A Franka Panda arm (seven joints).
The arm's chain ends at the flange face. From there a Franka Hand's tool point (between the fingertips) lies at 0.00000 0.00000 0.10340 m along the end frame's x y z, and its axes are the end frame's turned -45 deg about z.
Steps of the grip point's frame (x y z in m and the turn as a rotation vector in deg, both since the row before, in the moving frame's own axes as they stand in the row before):
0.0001, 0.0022, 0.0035, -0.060, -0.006, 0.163
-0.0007, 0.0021, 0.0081, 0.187, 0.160, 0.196
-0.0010, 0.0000, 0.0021, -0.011, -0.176, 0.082
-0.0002, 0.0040, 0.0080, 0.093, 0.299, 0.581
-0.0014, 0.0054, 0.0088, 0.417, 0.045, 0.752
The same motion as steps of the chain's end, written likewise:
0.0016, 0.0014, 0.0035, -0.047, 0.038, 0.163
0.0010, 0.0024, 0.0081, 0.245, -0.019, 0.196
-0.0005, 0.0005, 0.0021, -0.132, -0.117, 0.082
0.0024, 0.0035, 0.0080, 0.277, 0.146, 0.581
0.0033, 0.0054, 0.0088, 0.327, -0.263, 0.752

